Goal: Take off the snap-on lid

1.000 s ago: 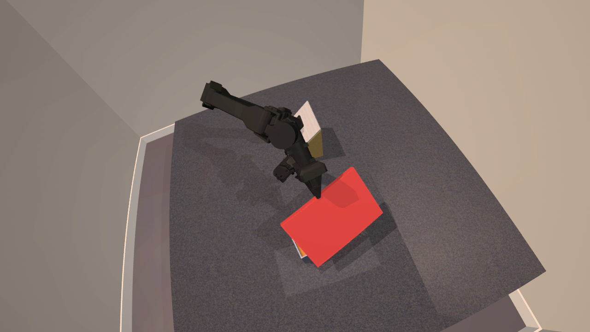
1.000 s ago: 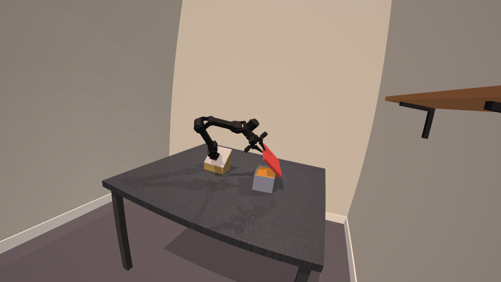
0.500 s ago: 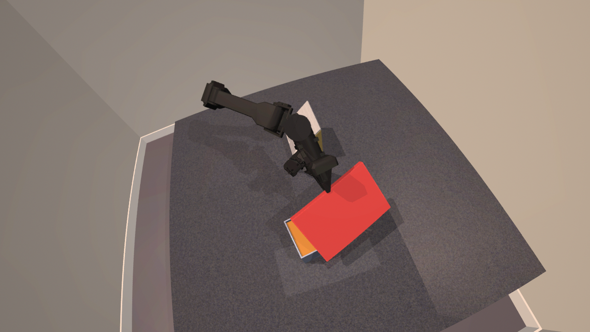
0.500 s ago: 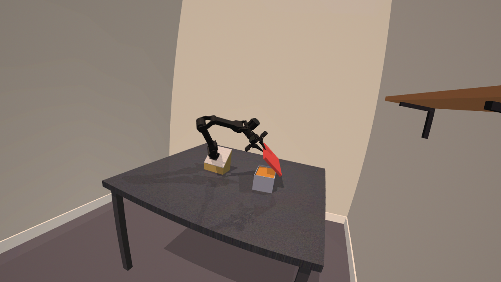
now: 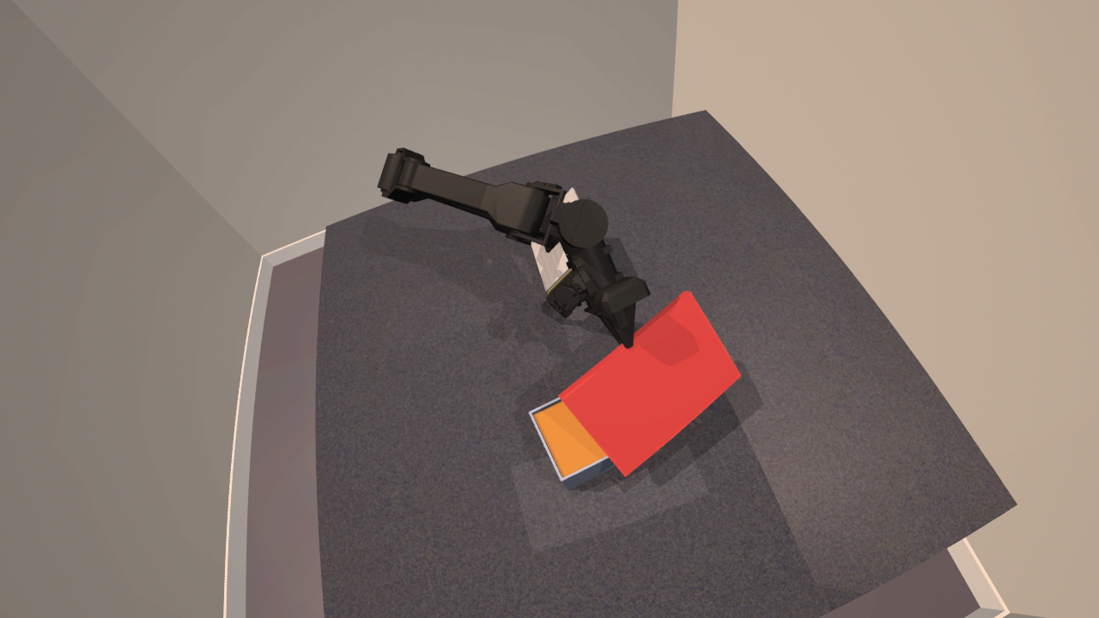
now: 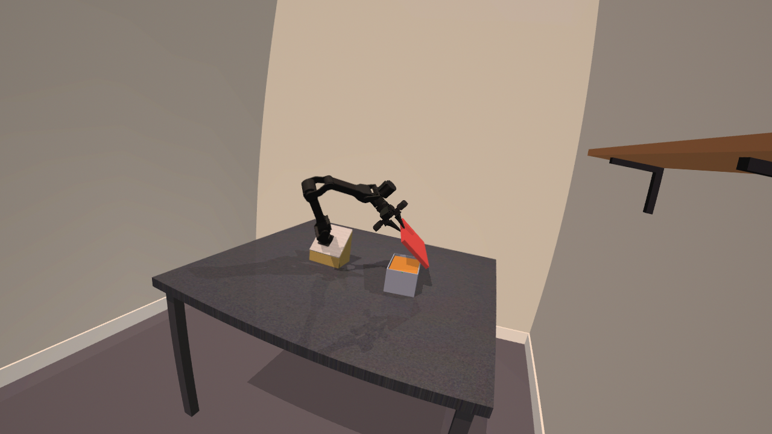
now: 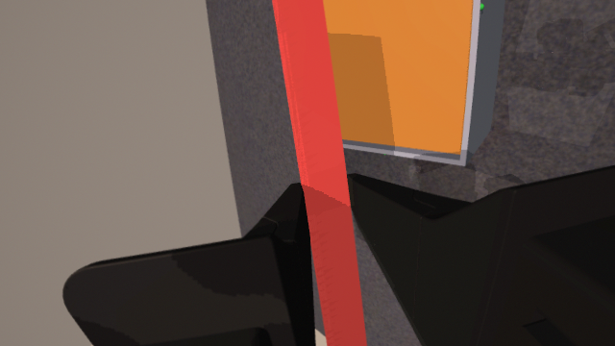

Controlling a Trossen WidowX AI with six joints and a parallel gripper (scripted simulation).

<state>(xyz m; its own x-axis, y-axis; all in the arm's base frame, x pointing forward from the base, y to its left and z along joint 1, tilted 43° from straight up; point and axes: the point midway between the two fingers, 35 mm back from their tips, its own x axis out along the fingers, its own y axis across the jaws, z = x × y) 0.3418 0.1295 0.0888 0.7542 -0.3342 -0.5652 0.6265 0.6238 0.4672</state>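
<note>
Now: the red lid 50 mm below my gripper tip, 50 mm ahead of it and 30 mm to the left of it. Also, from my gripper tip: storage box: 180 mm below, 60 mm to the right, 50 mm ahead.
</note>
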